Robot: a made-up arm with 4 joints.
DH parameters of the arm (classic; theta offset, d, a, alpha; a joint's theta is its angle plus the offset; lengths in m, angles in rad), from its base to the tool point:
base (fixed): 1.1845 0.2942 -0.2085 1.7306
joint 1: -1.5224 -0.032 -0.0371 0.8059
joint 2: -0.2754 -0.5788 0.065 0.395
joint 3: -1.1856 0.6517 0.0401 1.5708
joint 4: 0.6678 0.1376 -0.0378 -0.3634
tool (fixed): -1.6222 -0.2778 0 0
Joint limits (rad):
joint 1: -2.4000..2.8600
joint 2: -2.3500..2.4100
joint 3: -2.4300..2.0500
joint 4: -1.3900..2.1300
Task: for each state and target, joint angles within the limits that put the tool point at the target. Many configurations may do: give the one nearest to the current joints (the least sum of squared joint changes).
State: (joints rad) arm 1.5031 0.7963 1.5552 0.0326
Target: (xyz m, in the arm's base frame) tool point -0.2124 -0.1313 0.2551
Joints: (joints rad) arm 1.5376 0.7201 1.8373 -0.7420
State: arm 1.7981 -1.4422 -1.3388 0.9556
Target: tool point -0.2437 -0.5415 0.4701
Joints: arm 1.3746 -1.4323 -1.6099 0.6763
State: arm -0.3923 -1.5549 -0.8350 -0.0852
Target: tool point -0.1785 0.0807 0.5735
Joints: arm -0.9071 -1.2248 -0.7691 -0.1779
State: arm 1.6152 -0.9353 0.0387 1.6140
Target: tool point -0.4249 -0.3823 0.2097
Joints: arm 1.1345 -1.0822 0.4551 1.3323
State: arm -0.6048 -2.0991 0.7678 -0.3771
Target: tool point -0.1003 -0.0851 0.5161
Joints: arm -0.4896 -1.9276 0.7262 -0.3179
